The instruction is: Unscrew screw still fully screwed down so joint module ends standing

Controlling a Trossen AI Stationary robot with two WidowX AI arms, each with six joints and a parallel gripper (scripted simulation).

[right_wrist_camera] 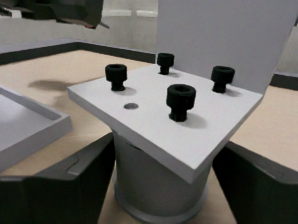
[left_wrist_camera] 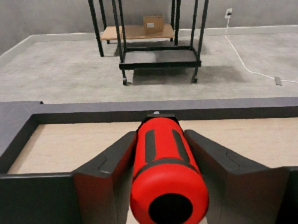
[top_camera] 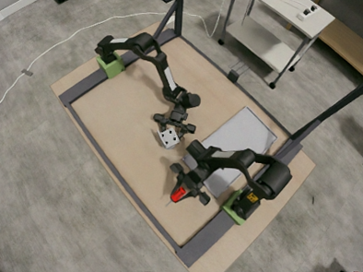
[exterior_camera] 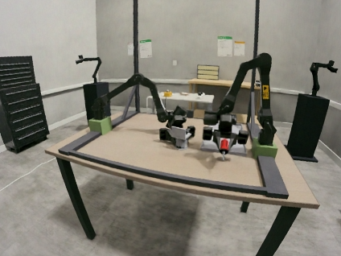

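Note:
Now: the grey joint module 20 mm ahead of my right hand, 20 mm to the left of it and 10 mm below it. From my right hand the other things lie so: black screw 30 mm above; red screwdriver 160 mm ahead, 220 mm to the left, 50 mm above; light grey bracket 20 mm ahead, 10 mm to the left, 40 mm above.

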